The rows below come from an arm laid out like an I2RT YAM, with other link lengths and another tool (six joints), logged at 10 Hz.
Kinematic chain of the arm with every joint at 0, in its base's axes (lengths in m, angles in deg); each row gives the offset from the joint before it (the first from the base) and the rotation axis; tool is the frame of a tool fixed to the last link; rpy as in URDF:
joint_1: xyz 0 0 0.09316 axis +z
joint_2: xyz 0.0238 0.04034 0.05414 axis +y
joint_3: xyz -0.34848 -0.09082 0 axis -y
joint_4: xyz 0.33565 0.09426 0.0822 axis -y
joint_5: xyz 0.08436 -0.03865 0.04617 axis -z
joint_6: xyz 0.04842 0 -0.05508 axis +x
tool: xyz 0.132 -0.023 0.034 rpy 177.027 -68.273 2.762
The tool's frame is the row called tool.
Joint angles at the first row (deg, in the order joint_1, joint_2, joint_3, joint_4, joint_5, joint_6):
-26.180 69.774 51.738 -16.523 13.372 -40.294
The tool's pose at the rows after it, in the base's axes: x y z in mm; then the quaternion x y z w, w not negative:
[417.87, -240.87, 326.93, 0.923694, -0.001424, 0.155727, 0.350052]
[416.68, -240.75, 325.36, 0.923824, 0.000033, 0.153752, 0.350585]
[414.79, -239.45, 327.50, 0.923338, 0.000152, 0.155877, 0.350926]
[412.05, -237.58, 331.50, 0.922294, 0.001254, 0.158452, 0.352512]
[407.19, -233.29, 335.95, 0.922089, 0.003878, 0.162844, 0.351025]
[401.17, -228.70, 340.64, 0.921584, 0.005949, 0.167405, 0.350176]
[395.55, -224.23, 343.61, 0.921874, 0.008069, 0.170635, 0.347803]
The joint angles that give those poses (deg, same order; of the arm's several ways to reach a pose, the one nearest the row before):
-26.119 69.786 51.669 -16.291 13.438 -40.530
-26.191 69.658 51.435 -16.338 13.431 -40.769
-26.190 69.132 51.300 -16.497 13.328 -40.781
-26.188 68.355 51.235 -16.842 13.226 -40.972
-26.189 67.027 50.988 -17.629 12.685 -41.034
-26.192 65.479 50.625 -18.450 12.218 -41.093
-26.192 64.107 50.281 -19.362 11.714 -41.051

